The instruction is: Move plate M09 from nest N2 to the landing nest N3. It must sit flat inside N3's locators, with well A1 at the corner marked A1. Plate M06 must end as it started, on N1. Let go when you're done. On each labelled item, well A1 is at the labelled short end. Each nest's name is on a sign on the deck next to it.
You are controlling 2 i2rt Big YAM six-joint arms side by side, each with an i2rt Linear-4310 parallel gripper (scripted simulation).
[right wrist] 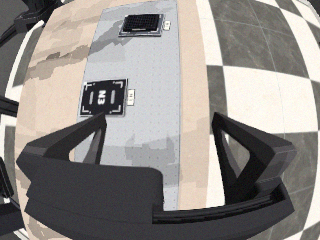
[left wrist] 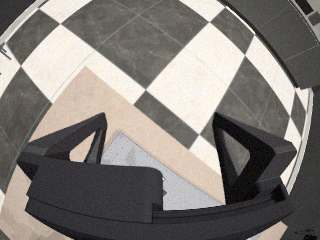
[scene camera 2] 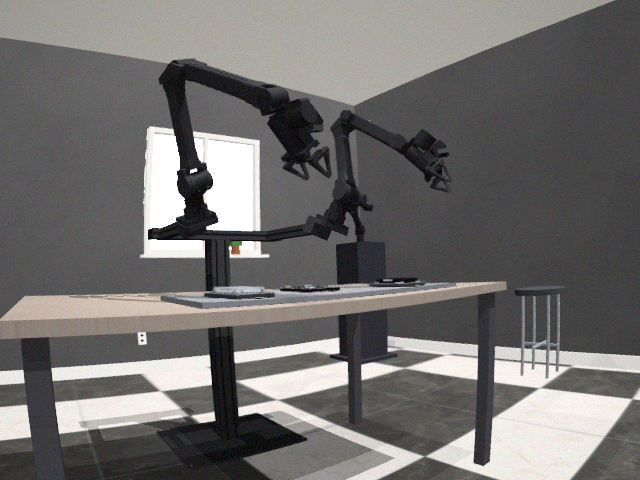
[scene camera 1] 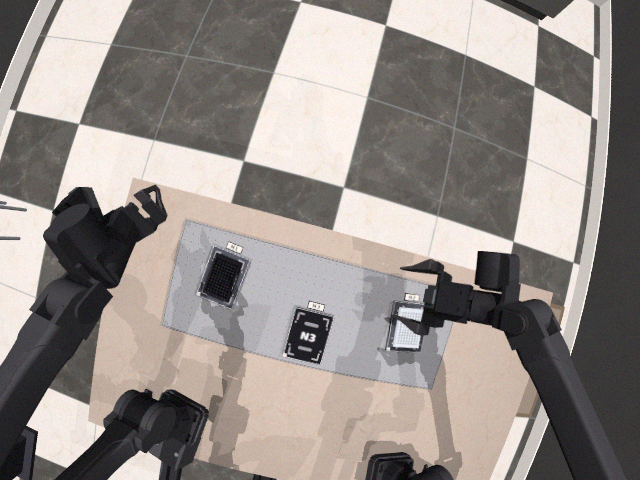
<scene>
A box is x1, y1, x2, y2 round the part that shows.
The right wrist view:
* my right gripper: [16, 112, 296, 239]
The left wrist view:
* my left gripper: [16, 112, 296, 239]
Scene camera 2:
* my right gripper: [278, 130, 331, 180]
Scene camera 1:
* my left gripper: [99, 185, 167, 257]
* my right gripper: [390, 259, 475, 335]
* white plate M09: [392, 307, 422, 347]
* black plate M06: [203, 253, 242, 301]
</scene>
